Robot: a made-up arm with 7 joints. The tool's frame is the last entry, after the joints. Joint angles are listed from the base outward. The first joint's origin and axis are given. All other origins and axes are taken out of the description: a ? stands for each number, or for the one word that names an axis. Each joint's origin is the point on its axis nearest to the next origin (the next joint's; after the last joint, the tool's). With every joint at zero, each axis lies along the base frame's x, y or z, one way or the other. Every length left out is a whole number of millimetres.
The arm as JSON. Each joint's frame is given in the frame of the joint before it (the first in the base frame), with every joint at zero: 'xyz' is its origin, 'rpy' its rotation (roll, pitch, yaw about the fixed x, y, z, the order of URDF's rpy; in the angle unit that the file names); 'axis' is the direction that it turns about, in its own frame. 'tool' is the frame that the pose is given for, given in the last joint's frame.
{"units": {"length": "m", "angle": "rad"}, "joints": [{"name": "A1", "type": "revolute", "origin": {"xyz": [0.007, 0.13, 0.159], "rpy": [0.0, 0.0, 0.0]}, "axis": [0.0, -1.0, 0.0]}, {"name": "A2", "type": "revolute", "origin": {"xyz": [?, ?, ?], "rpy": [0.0, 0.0, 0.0]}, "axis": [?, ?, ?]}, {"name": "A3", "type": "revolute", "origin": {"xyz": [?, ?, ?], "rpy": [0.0, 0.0, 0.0]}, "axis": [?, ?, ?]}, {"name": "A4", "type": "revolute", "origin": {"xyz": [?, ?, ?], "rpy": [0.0, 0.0, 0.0]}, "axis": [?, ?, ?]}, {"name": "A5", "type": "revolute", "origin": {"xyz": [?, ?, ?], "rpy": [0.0, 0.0, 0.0]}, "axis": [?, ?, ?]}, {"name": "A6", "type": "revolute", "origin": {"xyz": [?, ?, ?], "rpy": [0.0, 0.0, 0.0]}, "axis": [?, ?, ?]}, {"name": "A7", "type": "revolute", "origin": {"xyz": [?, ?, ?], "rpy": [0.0, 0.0, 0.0]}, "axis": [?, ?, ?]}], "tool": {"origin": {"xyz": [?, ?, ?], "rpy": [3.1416, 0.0, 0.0]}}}
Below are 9 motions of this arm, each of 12 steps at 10 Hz.
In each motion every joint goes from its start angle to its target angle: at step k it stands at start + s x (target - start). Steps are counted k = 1, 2, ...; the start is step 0. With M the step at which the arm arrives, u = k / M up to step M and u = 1 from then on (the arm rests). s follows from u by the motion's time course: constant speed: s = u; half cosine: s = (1 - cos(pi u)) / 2; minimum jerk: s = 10 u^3 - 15 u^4 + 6 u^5.
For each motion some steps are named. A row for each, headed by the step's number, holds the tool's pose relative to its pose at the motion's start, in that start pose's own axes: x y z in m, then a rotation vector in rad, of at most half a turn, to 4 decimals.
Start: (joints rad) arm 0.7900 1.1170 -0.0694 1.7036 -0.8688 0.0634 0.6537
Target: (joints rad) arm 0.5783 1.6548 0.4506 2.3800 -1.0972 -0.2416 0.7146
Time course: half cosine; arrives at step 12
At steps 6, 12:
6: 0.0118 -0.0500 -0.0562 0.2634 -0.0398 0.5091
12: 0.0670 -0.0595 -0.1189 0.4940 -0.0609 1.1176

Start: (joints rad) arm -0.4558 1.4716 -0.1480 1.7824 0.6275 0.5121 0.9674
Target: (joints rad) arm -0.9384 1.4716 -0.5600 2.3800 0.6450 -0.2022 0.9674
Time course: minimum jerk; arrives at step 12
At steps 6, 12:
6: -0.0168 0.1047 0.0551 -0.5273 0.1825 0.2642
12: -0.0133 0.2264 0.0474 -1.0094 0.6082 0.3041

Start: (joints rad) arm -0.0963 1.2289 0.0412 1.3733 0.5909 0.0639 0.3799
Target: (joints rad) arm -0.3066 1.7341 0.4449 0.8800 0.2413 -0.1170 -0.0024
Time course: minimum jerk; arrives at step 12
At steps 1, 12:
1: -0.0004 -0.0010 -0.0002 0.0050 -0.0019 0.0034
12: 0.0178 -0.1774 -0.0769 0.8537 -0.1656 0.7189

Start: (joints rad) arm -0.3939 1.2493 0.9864 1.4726 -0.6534 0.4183 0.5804
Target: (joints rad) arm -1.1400 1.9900 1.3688 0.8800 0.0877 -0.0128 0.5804
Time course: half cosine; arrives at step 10
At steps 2, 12:
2: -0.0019 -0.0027 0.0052 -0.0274 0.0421 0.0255
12: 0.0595 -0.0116 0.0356 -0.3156 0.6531 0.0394

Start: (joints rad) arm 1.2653 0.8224 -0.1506 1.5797 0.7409 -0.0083 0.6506
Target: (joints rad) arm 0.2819 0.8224 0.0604 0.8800 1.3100 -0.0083 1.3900
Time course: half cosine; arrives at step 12
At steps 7, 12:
7: -0.1342 0.0515 -0.1738 0.0456 -0.2668 -0.7845
12: -0.1335 0.1125 -0.3070 0.2281 -0.3312 -1.1031

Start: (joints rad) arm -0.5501 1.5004 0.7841 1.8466 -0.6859 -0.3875 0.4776
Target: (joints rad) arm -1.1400 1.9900 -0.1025 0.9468 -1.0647 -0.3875 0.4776
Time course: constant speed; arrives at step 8
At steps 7, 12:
7: 0.0378 0.2595 -0.0830 -1.3731 0.4414 0.5851
12: 0.0186 0.2749 -0.1123 -1.5356 0.4864 0.7683

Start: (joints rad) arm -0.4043 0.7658 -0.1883 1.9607 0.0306 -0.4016 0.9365
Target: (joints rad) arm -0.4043 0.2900 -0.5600 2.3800 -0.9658 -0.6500 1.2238
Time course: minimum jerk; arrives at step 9
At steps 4, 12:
4: 0.0616 -0.0073 0.0276 -0.1947 0.0537 0.3445
12: 0.1686 -0.0282 0.0193 -0.2753 -0.0278 0.9050

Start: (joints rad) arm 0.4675 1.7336 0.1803 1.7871 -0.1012 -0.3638 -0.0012
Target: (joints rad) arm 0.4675 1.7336 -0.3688 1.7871 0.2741 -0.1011 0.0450
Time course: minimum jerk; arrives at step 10
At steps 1, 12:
1: 0.0002 0.0012 -0.0002 -0.0032 -0.0018 -0.0056
12: 0.0492 0.1268 -0.0620 -0.4594 -0.2851 -0.6049

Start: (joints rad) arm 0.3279 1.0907 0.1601 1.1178 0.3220 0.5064 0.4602
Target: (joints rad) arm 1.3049 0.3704 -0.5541 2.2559 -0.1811 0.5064 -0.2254
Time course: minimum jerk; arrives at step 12
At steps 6, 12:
6: 0.1611 0.1264 -0.0843 0.0977 0.8111 0.2269
12: 0.1732 0.1937 -0.3050 0.2975 1.9319 0.0578

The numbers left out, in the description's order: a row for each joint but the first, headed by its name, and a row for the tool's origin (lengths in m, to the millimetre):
A2: xyz -0.027 0.0 -0.029, axis 1.0 0.0 0.0
A3: xyz 0.0 -0.023 -0.094, axis 0.0 0.0 1.0
A4: xyz 0.021 -0.044 0.0, axis 0.0 -1.0 0.0
A5: xyz 0.017 0.0 -0.211, axis 0.0 0.0 1.0
A6: xyz 0.014 0.012 0.0, axis 0.0 1.0 0.0
A7: xyz -0.031 0.0 -0.029, axis -1.0 0.0 0.0
tool: xyz 0.0 -0.026 -0.001

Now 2 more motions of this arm.
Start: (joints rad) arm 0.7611 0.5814 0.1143 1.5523 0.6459 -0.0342 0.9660
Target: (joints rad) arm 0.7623 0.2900 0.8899 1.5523 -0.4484 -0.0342 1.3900
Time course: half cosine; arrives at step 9
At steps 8, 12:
8: 0.0710 -0.0484 -0.1530 0.3526 -0.7118 0.2470
12: 0.0720 -0.0475 -0.1586 0.3650 -0.7388 0.2338

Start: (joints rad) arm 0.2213 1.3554 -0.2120 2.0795 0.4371 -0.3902 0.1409
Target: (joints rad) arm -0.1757 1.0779 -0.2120 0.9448 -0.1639 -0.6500 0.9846
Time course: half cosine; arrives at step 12
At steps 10, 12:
10: -0.1117 0.0609 -0.2261 -0.9980 -0.8644 -0.4067
12: -0.1078 0.0686 -0.2465 -1.0928 -0.9091 -0.4830

